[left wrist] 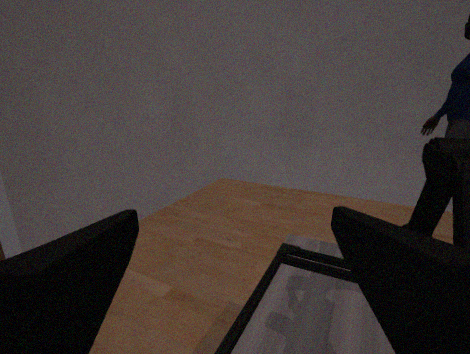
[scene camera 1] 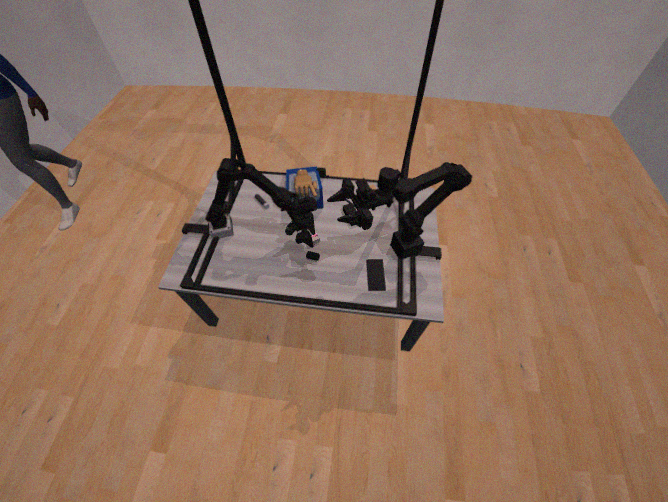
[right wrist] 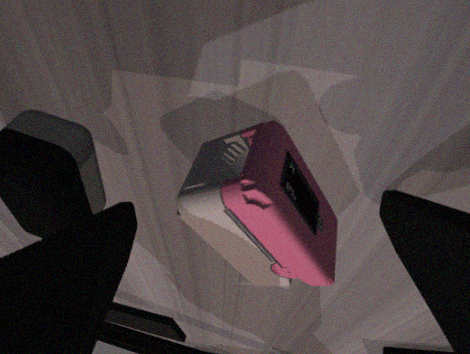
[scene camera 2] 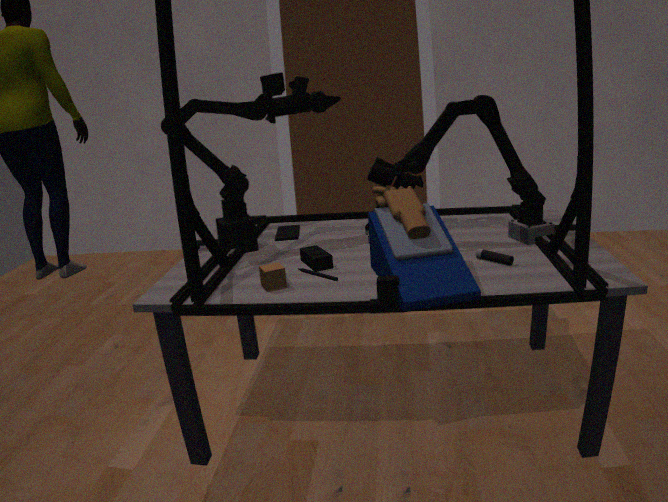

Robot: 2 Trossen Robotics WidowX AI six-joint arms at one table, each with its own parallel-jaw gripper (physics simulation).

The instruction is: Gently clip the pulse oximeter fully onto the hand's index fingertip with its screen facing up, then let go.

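Places are measured from the left arm's base along level axes (x right, y ahead, z up), in metres.
Pixels of known places: left gripper, fingertip midpoint: (left wrist: pixel 236 218) (scene camera 1: pixel 332 210) (scene camera 2: pixel 334 98); right gripper, fingertip midpoint: (scene camera 1: pixel 313 240) (right wrist: pixel 258 208); left arm's base at its link origin: (scene camera 1: pixel 408 237) (scene camera 2: pixel 234 218); right arm's base at its link origin: (scene camera 1: pixel 219 223) (scene camera 2: pixel 531 222).
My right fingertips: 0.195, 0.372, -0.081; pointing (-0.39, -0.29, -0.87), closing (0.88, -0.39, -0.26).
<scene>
Ahead of a thing's pixels: the offset from my right fingertips to its top centre, as dx, dy, dz. "spot": to the spot under its first point.
The pulse oximeter {+0.004, -0.001, +0.019} (scene camera 1: pixel 315 238) (right wrist: pixel 280 205) is pink and white and lies on the table, apparently on its side; its dark screen faces the right of the right wrist view. My right gripper (scene camera 1: pixel 306 241) (right wrist: pixel 258 208) is open over it. The oximeter shows between the spread fingers, not gripped; the height gap is hard to judge. My left gripper (scene camera 1: pixel 334 209) (scene camera 2: pixel 339 99) (left wrist: pixel 236 218) is open, empty and high above the table. The tan hand (scene camera 1: pixel 306 182) (scene camera 2: pixel 407 207) rests on a blue wedge (scene camera 1: pixel 320 199) (scene camera 2: pixel 442 283) with a grey pad. Its fingertips are partly hidden in scene camera 2.
A small black block {-0.082, +0.031, +0.019} (scene camera 1: pixel 312 255) (right wrist: pixel 42 165) lies near the oximeter. A dark flat rectangle {spot: -0.266, -0.192, -0.005} (scene camera 1: pixel 376 274) (scene camera 2: pixel 287 232), a black box {+0.076, -0.224, +0.022} (scene camera 2: pixel 316 258), a pen {+0.156, -0.255, -0.004} (scene camera 2: pixel 318 274), a tan cube {+0.171, -0.371, +0.037} (scene camera 2: pixel 272 276) and a dark cylinder {+0.334, +0.162, +0.014} (scene camera 1: pixel 261 201) (scene camera 2: pixel 494 256) lie on the table.
</scene>
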